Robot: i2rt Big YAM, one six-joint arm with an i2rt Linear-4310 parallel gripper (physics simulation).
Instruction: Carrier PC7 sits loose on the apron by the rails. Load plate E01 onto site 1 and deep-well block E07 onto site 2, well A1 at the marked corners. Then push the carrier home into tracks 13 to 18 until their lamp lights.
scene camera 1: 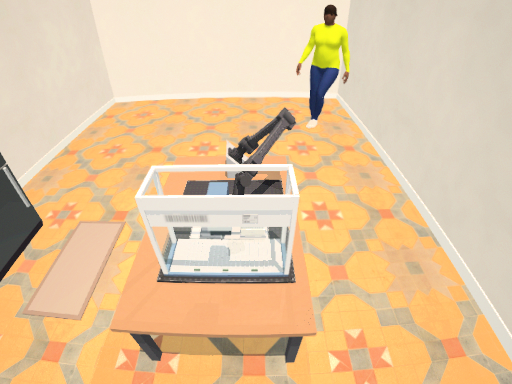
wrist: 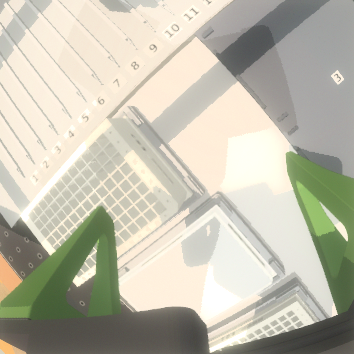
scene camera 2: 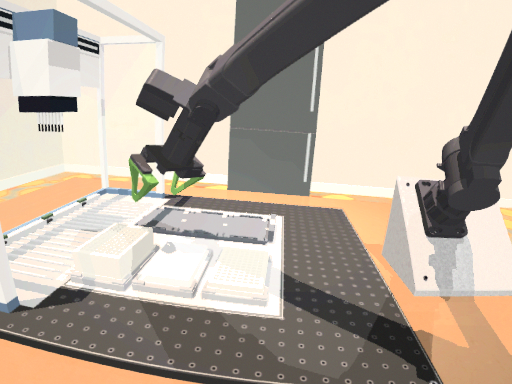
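Pixels of known places: gripper, between the fingertips: (wrist: 193,188) (scene camera 2: 154,196); arm's base, origin of its link: (scene camera 1: 234,156) (scene camera 2: 438,209).
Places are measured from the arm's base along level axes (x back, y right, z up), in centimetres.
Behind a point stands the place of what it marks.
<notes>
The grey carrier (scene camera 2: 215,225) {y 10.7, x -46.1, z -10.5 cm} (wrist: 310,55) {y 11.9, x -56.9, z -10.5 cm} lies flat on the white apron (scene camera 2: 277,295) {y -13.8, x -32.5, z -11.5 cm} (wrist: 195,115) {y 1.5, x -60.1, z -11.5 cm}, beside the numbered tracks (scene camera 2: 55,245) {y -4.6, x -76.9, z -11.4 cm} (wrist: 55,65) {y -4.1, x -73.6, z -11.2 cm}; a site mark 3 shows on it in the wrist view. A tall deep-well block (scene camera 2: 114,250) {y -12.9, x -58.9, z -6.4 cm} (wrist: 100,180) {y -6.3, x -61.3, z -6.3 cm} sits in a holder nearest the tracks. A smooth flat-topped plate (scene camera 2: 172,270) {y -12.9, x -49.3, z -8.9 cm} (wrist: 175,265) {y -8.4, x -52.2, z -8.9 cm} sits in the middle holder and a plate with wells (scene camera 2: 240,270) {y -10.9, x -38.6, z -9.1 cm} (wrist: 280,325) {y -6.1, x -40.2, z -9.6 cm} in the third. Labels E01 and E07 cannot be read. My gripper (scene camera 2: 155,196) {y -0.2, x -56.5, z -0.9 cm} (wrist: 193,188) {y -0.2, x -56.5, z -0.9 cm} is open and empty, above the carrier's track-side end in scene view 2.
A white frame (scene camera 1: 220,204) {y 4.1, x -89.2, z 33.3 cm} (scene camera 2: 160,65) {y 31.7, x -66.5, z 27.9 cm} surrounds the tracks, with a pipetting head (scene camera 2: 45,70) {y 0.3, x -78.9, z 22.7 cm} hanging inside. A black perforated board (scene camera 2: 325,250) {y 3.2, x -21.5, z -11.5 cm} lies under the apron. The arm's wedge base (scene camera 2: 402,240) {y -2.6, x -8.0, z -5.9 cm} stands at the right. A person (scene camera 1: 327,47) stands behind the table.
</notes>
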